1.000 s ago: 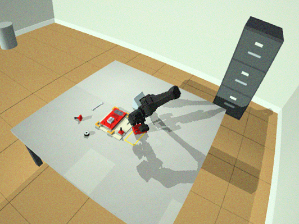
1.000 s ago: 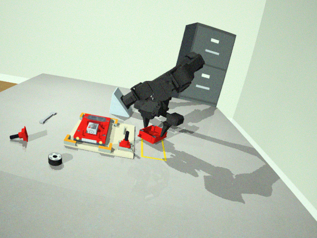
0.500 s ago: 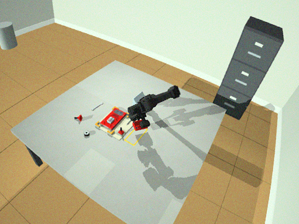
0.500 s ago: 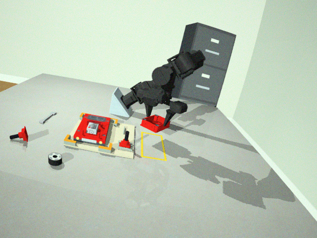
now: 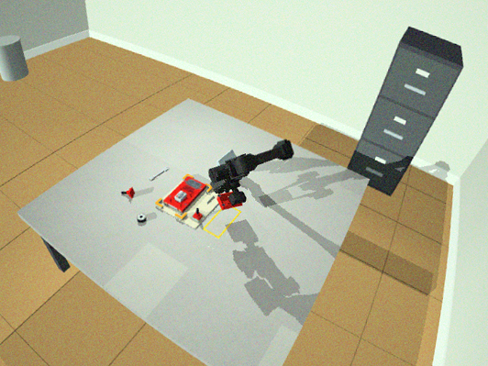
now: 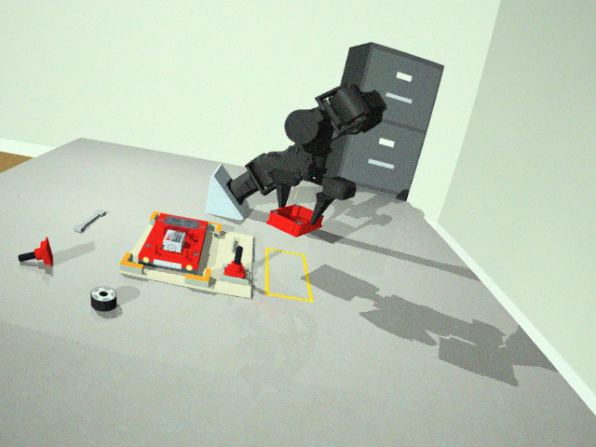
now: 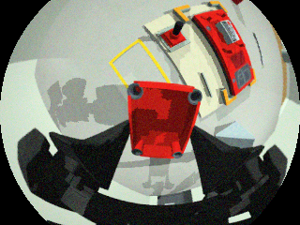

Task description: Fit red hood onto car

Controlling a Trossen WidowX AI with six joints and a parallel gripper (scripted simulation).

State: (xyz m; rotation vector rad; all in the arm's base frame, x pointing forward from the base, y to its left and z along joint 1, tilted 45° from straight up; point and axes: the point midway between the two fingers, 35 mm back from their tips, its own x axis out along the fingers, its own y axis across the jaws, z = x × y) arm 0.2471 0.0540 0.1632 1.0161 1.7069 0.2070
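My gripper tip is now 1 cm above the red hood. Round my gripper tip: black post: 11 cm ahead, 9 cm to the right, 6 cm below; black wheel: 29 cm ahead, 26 cm to the right, 9 cm below; white engine block: 21 cm to the right, 9 cm ahead, 7 cm below.
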